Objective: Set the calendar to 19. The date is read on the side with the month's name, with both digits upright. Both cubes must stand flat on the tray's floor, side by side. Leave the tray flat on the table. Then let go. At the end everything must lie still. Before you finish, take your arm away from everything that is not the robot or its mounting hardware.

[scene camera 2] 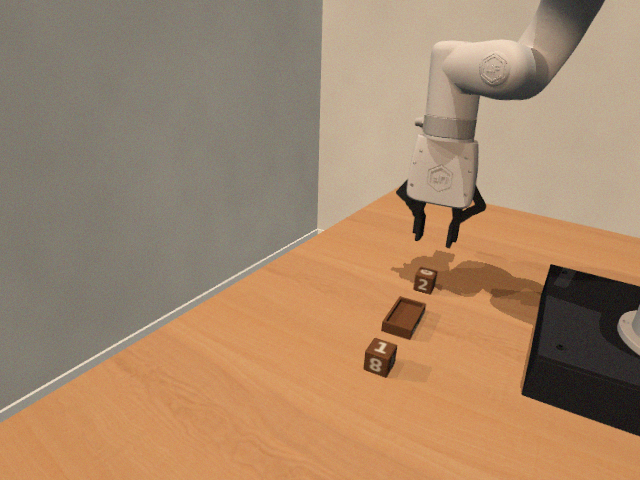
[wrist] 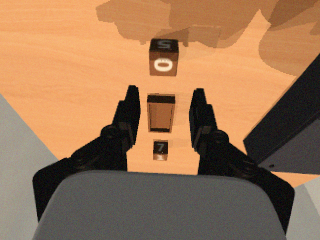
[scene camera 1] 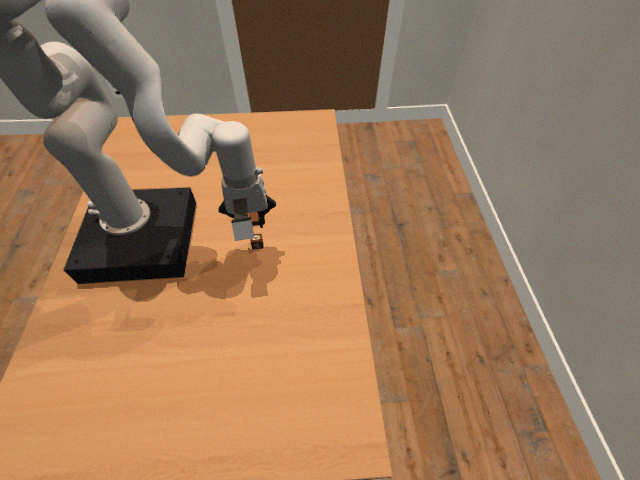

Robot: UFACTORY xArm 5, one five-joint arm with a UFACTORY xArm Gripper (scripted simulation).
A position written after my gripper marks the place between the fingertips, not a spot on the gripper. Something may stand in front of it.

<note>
I see my gripper (scene camera 2: pixel 433 241), a cube (scene camera 2: pixel 380 355) and a cube (wrist: pixel 163 53).
My gripper is seen too in the wrist view (wrist: pixel 165 99) and in scene camera 1 (scene camera 1: pixel 251 225).
</note>
